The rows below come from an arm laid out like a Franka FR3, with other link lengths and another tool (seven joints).
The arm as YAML. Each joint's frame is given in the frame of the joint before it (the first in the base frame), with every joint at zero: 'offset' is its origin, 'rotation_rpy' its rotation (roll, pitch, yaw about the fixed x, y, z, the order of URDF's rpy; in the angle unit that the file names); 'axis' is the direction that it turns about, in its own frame. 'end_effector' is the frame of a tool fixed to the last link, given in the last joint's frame.
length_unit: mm
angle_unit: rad
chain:
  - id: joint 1
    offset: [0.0, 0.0, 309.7]
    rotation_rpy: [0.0, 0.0, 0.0]
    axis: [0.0, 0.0, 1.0]
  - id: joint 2
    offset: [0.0, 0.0, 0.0]
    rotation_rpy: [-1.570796, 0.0, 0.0]
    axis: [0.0, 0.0, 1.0]
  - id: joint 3
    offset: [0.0, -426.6, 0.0]
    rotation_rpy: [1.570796, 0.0, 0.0]
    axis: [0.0, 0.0, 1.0]
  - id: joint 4
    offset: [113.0, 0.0, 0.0]
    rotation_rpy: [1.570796, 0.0, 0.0]
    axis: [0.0, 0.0, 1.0]
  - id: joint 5
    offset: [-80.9, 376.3, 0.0]
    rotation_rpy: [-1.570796, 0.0, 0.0]
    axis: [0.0, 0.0, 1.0]
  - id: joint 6
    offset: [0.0, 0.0, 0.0]
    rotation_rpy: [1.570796, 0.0, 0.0]
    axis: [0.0, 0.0, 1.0]
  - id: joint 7
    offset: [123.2, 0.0, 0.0]
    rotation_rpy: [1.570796, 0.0, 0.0]
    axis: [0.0, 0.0, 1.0]
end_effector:
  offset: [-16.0, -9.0, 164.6]
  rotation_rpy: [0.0, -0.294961, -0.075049]
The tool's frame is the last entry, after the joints.
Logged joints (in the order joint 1, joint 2, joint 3, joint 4, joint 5, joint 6, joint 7), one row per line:
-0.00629, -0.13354, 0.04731, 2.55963, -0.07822, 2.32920, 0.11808
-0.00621, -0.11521, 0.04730, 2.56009, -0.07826, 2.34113, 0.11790
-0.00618, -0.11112, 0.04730, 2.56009, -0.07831, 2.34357, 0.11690
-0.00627, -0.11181, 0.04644, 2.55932, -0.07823, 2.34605, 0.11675
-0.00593, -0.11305, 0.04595, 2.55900, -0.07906, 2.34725, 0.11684
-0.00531, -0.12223, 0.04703, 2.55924, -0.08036, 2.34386, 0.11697
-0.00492, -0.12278, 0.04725, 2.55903, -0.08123, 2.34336, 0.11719
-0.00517, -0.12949, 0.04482, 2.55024, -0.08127, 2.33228, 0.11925
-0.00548, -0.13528, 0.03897, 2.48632, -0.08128, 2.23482, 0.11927
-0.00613, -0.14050, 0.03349, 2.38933, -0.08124, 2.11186, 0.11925
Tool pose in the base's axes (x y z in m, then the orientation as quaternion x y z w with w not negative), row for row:
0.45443, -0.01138, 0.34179, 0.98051, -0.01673, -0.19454, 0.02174
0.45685, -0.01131, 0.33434, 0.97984, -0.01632, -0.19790, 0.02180
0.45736, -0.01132, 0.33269, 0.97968, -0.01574, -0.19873, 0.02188
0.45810, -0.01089, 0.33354, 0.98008, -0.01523, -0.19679, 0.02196
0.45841, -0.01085, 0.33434, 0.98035, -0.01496, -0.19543, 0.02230
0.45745, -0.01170, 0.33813, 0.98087, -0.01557, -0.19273, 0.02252
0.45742, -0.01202, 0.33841, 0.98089, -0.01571, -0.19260, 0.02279
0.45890, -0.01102, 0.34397, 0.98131, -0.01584, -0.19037, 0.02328
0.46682, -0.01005, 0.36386, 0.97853, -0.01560, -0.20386, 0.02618
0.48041, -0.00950, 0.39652, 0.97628, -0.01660, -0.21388, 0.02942
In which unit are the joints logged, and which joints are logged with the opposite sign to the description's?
The joints are logged in radians. Opposite sign: joint 1, joint 3, joint 4.
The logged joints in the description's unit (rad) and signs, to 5 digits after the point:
0.00629, -0.13354, -0.04731, -2.55963, -0.07822, 2.32920, 0.11808
0.00621, -0.11521, -0.04730, -2.56009, -0.07826, 2.34113, 0.11790
0.00618, -0.11112, -0.04730, -2.56009, -0.07831, 2.34357, 0.11690
0.00627, -0.11181, -0.04644, -2.55932, -0.07823, 2.34605, 0.11675
0.00593, -0.11305, -0.04595, -2.55900, -0.07906, 2.34725, 0.11684
0.00531, -0.12223, -0.04703, -2.55924, -0.08036, 2.34386, 0.11697
0.00492, -0.12278, -0.04725, -2.55903, -0.08123, 2.34336, 0.11719
0.00517, -0.12949, -0.04482, -2.55024, -0.08127, 2.33228, 0.11925
0.00548, -0.13528, -0.03897, -2.48632, -0.08128, 2.23482, 0.11927
0.00613, -0.14050, -0.03349, -2.38933, -0.08124, 2.11186, 0.11925

